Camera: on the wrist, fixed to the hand. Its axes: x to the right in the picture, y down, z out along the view.
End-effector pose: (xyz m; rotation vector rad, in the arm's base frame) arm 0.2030 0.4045 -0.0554 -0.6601 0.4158 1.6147
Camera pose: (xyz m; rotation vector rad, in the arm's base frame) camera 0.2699 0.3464 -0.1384 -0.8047 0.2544 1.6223
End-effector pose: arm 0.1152 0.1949 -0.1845 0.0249 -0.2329 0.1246
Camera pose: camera 0.1503 0.1520 -0.2925 -0.1530 -0.2402 0.0588
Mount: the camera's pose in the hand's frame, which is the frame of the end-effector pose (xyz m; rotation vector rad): 0.0037 -0.0481 -0.1114 -0.1840 0.0027 -0.0442
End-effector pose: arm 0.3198 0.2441 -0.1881 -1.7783 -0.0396 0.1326
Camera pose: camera 0.3381 0.1463 -0.1186 -1.9598 -0.0916 0.0971
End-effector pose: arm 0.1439 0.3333 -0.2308 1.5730 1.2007 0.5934
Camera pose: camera 0.0332 0.3827 -0.2362 1.3881 1.1463 0.6583
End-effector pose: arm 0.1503 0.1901 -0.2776 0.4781 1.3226 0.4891
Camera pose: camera 0.0447 0.1593 -0.3289 0.2953 1.2744 0.5689
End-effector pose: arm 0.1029 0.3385 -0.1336 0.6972 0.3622 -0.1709
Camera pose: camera 0.0633 0.3748 -0.2425 0.5082 0.3908 -0.1761
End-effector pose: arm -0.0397 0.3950 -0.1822 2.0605 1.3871 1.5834
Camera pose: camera -0.1593 0.3832 -0.1649 1.9095 1.2283 1.6298
